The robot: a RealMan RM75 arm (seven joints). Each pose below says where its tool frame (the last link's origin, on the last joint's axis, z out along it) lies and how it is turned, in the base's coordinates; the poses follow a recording.
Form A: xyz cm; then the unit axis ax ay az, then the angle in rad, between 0 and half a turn.
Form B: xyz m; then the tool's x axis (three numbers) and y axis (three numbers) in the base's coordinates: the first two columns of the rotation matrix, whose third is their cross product. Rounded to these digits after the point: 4 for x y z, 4 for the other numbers.
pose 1, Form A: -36.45, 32.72, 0.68, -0.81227, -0.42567, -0.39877, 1.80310
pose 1, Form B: -0.3645, 0.3272, 0.0068, 0.5815, 0.0373, 0.8127, 0.8134, -0.0073, -0.5816
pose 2, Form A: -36.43, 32.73, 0.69, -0.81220, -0.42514, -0.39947, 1.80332
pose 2, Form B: -0.3643, 0.3273, 0.0069, 0.5813, 0.0362, 0.8129, 0.8136, -0.0080, -0.5814
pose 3, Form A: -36.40, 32.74, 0.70, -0.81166, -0.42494, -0.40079, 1.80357
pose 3, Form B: -0.3640, 0.3274, 0.0070, 0.5801, 0.0345, 0.8138, 0.8145, -0.0084, -0.5802
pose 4, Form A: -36.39, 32.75, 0.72, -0.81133, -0.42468, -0.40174, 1.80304
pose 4, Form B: -0.3639, 0.3275, 0.0072, 0.5796, 0.0329, 0.8142, 0.8148, -0.0083, -0.5797
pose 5, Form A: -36.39, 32.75, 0.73, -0.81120, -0.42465, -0.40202, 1.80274
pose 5, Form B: -0.3639, 0.3275, 0.0073, 0.5794, 0.0324, 0.8144, 0.8149, -0.0081, -0.5795
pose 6, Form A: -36.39, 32.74, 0.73, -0.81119, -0.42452, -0.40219, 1.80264
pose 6, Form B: -0.3639, 0.3274, 0.0073, 0.5795, 0.0321, 0.8144, 0.8149, -0.0081, -0.5795
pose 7, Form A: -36.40, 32.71, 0.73, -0.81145, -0.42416, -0.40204, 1.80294
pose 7, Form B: -0.3640, 0.3271, 0.0073, 0.5799, 0.0321, 0.8141, 0.8146, -0.0088, -0.5799
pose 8, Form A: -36.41, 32.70, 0.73, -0.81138, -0.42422, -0.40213, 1.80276
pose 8, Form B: -0.3641, 0.3270, 0.0073, 0.5798, 0.0320, 0.8141, 0.8147, -0.0086, -0.5798
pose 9, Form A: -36.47, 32.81, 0.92, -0.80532, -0.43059, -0.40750, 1.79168
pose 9, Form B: -0.3647, 0.3281, 0.0092, 0.5715, 0.0251, 0.8202, 0.8203, 0.0069, -0.5718
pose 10, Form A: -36.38, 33.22, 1.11, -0.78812, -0.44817, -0.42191, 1.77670
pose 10, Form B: -0.3638, 0.3322, 0.0111, 0.5437, 0.0124, 0.8392, 0.8384, 0.0375, -0.5437
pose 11, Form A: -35.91, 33.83, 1.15, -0.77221, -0.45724, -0.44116, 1.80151
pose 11, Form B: -0.3591, 0.3383, 0.0115, 0.5040, 0.0044, 0.8637, 0.8633, 0.0282, -0.5039
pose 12, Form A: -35.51, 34.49, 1.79, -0.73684, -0.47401, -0.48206, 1.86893
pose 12, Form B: -0.3551, 0.3449, 0.0179, 0.4087, -0.0089, 0.9126, 0.9127, -0.0031, -0.4087
